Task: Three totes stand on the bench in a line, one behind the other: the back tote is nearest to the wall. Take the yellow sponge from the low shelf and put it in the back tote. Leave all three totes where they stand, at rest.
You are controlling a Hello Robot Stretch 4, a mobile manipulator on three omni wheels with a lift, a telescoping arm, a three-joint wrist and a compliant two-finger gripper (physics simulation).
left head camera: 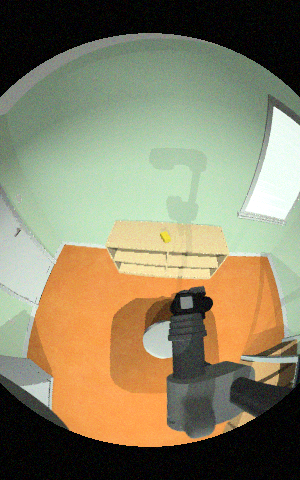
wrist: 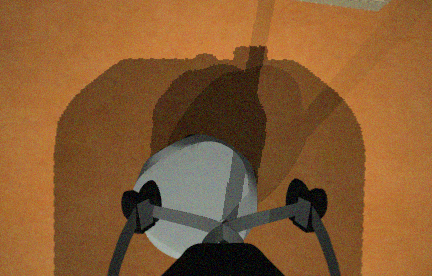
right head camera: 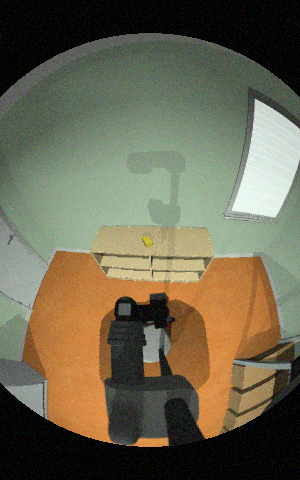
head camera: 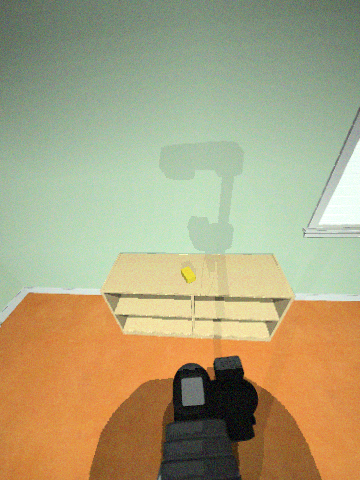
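Where they show: gripper, fingertip midpoint: (wrist: pixel 223 196); robot's base, origin of the base link: (left head camera: pixel 162 338) (wrist: pixel 200 189) (right head camera: pixel 150 342).
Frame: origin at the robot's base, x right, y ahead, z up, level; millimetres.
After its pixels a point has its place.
The yellow sponge (head camera: pixel 188 275) {x 41, y 876, z 629 mm} (left head camera: pixel 165 237) {x 42, y 872, z 629 mm} (right head camera: pixel 147 241) {x 48, y 875, z 629 mm} lies on top of the low wooden shelf (head camera: pixel 245 275) {x 424, y 874, z 584 mm} (left head camera: pixel 200 237) {x 401, y 895, z 584 mm} (right head camera: pixel 187 240) {x 437, y 892, z 583 mm}, a little left of its middle. My gripper (wrist: pixel 223 196) {x 88, y 167, z 790 mm} is open in the wrist view, its two fingertips wide apart with no object between them. It points down over the floor and my round pale base, on the near side of the shelf and apart from the sponge. In the head views the wrist hides the fingers. The three totes and the bench cannot be made out in these views.
The shelf stands against the green wall (head camera: pixel 100 175) {x -456, y 1232, z 1204 mm}, with a window (left head camera: pixel 275 165) {x 1115, y 1032, z 1426 mm} (right head camera: pixel 265 160) {x 1163, y 1026, z 1448 mm} to the right. A wooden unit with several tiers (right head camera: pixel 245 375) {x 916, y -617, z 244 mm} is at the lower right. A grey cabinet (left head camera: pixel 20 370) (right head camera: pixel 20 372) stands at the lower left, below a pale door (left head camera: pixel 15 250) {x -1801, y 655, z 745 mm}.
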